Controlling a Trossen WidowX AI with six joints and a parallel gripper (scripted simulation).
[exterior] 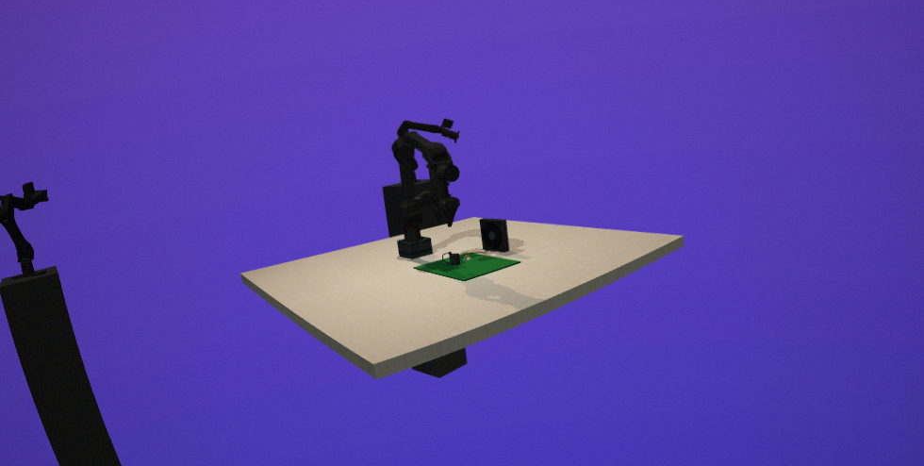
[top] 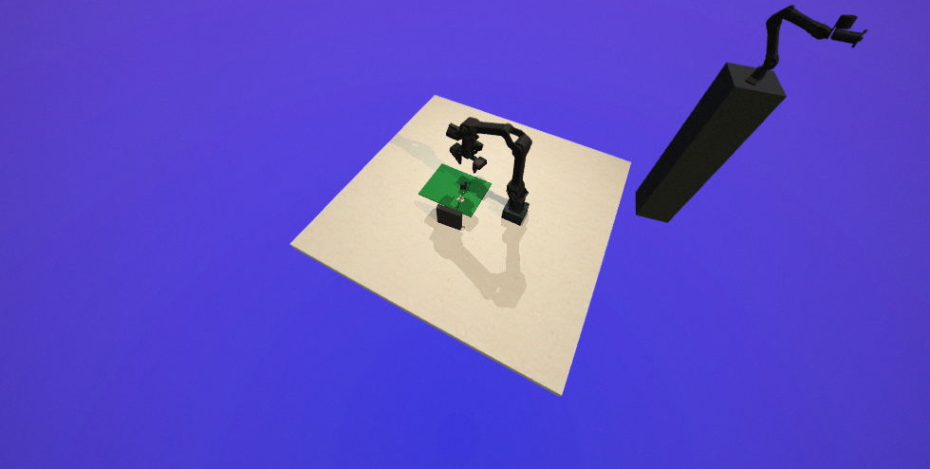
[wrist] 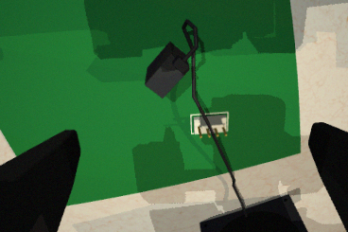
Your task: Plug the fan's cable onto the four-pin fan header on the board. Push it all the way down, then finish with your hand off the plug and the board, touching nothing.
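Right now my gripper tip is 13 cm above the black fan plug, 2 cm short of it and 1 cm to the right of it. Also, from my gripper tip: green board: 16 cm below, 5 cm ahead, 2 cm to the left; then black fan: 23 cm to the left, 9 cm below, 1 cm ahead; then header: 15 cm below, 9 cm to the left.
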